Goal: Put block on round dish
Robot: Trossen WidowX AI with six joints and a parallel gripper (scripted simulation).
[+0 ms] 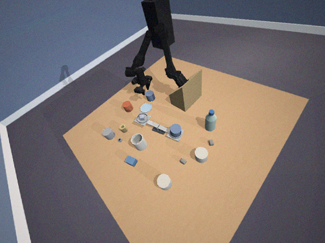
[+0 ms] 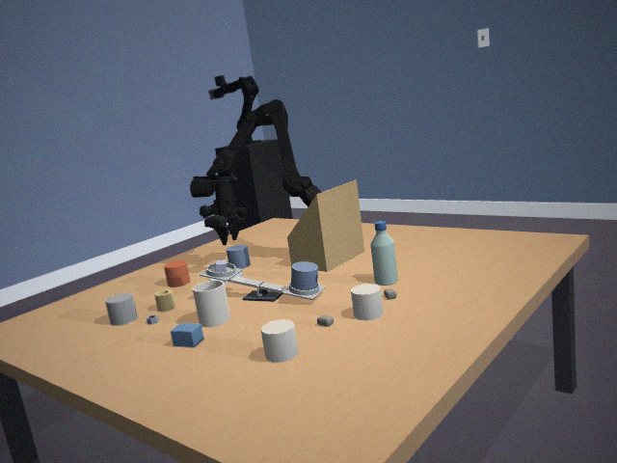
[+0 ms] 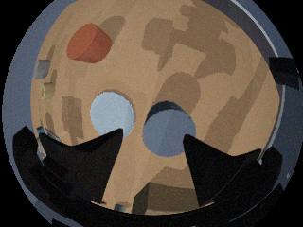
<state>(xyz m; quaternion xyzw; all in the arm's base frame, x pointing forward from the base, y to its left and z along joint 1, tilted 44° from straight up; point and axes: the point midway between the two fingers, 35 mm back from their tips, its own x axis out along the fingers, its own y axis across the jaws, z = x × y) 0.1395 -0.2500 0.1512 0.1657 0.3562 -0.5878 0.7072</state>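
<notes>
Now: gripper tip 19 cm short of the grey block and 17 cm to the right of it. Also, from my gripper tip: yellow ring: 32 cm ahead, 7 cm to the left, 7 cm below; then round pale-blue dish: 9 cm below, 8 cm ahead, 4 cm to the left; then orange cylinder: 16 cm ahead, 6 cm to the right, 5 cm below.
</notes>
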